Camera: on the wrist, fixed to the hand. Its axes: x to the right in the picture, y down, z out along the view.
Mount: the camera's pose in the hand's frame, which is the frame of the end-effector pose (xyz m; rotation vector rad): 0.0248 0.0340 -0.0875 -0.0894 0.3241 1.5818
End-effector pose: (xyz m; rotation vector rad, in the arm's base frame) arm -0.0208 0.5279 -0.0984 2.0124 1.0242 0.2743
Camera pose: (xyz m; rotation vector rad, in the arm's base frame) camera -0.0311 0.5870 -0.0221 2.2845 -0.6462 1.4241
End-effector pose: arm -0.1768 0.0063 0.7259 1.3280 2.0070 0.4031
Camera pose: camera -0.2199 0.0529 0.7994 2.6514 0.6616 1.3982
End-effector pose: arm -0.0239 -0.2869 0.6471 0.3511 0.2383 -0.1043
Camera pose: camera -0.0137 -0.2258 0.5723 0.3838 0.2271 1.5254
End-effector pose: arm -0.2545 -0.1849 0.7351 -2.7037 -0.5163 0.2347
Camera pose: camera -0.2007 -0.2337 0.7996 -2.4627 1.7481 0.1339
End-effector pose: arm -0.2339 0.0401 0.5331 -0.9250 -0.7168 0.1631
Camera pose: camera -0.1544 0.0124 0.4847 -1.3833 0.4555 1.3345
